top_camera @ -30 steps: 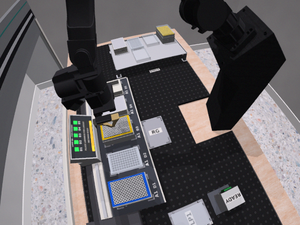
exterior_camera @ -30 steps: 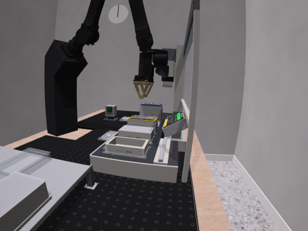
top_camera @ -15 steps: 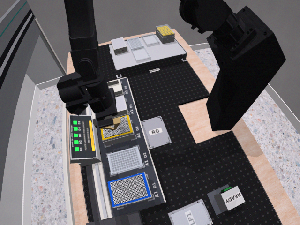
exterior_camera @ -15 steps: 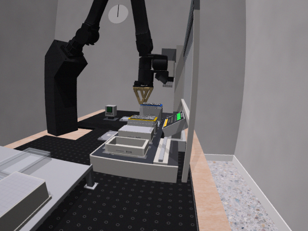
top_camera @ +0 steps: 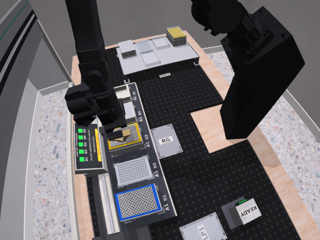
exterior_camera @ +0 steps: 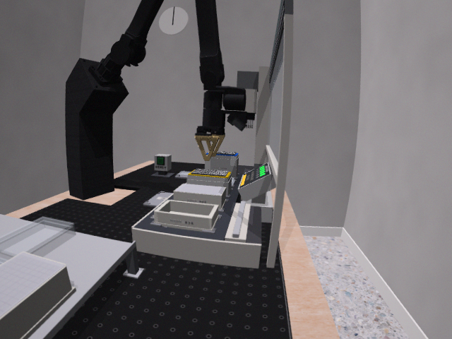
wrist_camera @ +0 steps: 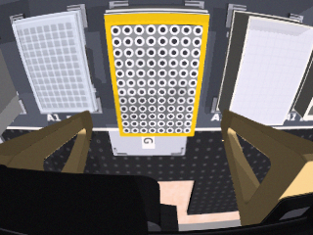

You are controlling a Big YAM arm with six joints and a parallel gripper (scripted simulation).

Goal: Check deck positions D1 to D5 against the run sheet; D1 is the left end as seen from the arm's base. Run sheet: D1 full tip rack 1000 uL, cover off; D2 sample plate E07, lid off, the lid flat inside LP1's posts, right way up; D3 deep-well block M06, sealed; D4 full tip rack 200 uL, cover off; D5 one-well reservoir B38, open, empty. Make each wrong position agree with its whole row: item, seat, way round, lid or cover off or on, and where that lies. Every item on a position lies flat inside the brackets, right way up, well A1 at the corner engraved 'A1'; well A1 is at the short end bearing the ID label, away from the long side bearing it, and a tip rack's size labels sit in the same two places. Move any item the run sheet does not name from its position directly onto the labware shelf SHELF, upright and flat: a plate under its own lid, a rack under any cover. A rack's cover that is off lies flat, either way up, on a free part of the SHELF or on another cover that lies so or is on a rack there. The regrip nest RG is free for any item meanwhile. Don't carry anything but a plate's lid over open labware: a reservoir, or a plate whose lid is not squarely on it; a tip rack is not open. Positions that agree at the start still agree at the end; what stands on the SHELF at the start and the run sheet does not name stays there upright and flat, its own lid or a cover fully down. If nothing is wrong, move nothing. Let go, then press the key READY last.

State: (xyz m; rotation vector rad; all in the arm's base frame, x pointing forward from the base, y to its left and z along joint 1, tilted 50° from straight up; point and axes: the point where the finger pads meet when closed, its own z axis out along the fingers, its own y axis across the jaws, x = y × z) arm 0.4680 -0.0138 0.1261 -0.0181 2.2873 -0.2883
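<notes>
Right now the yellow-rimmed tip rack is 10 mm behind my hand, 10 mm to the right of it and 70 mm below it. From my hand the other things lie so: blue-rimmed tip rack 20 mm ahead, 240 mm to the left, 50 mm below; regrip nest 150 mm behind, 30 mm to the left, 160 mm below; clear well plate 20 mm ahead, 120 mm to the left, 110 mm below.
</notes>
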